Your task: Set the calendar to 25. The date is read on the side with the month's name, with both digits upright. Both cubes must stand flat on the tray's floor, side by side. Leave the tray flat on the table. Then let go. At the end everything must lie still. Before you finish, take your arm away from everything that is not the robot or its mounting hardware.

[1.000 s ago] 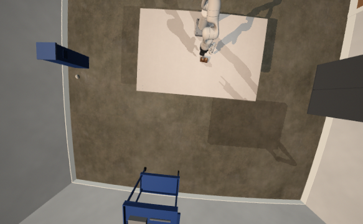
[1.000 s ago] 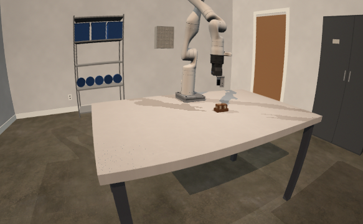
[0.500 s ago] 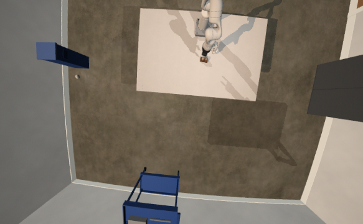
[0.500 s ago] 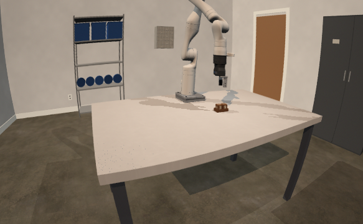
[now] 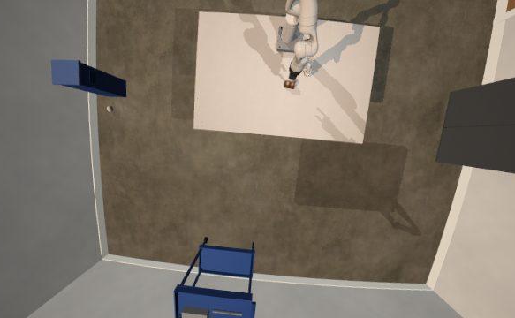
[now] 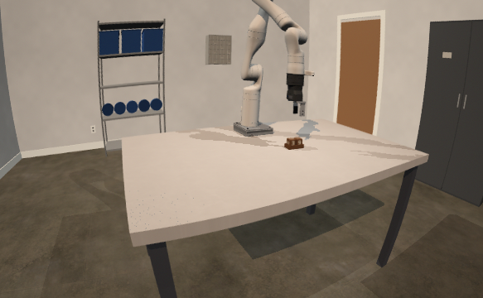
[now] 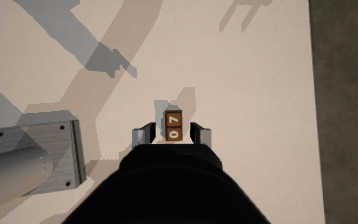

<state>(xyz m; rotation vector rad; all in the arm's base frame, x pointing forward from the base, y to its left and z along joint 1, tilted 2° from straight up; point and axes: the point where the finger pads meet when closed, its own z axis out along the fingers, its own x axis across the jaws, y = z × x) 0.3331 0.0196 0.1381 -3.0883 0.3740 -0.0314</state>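
My hand is 140 mm above the brown cube, 30 mm to the left of it and 10 mm past it. Round my hand: tray: 160 mm below, 10 mm to the right.
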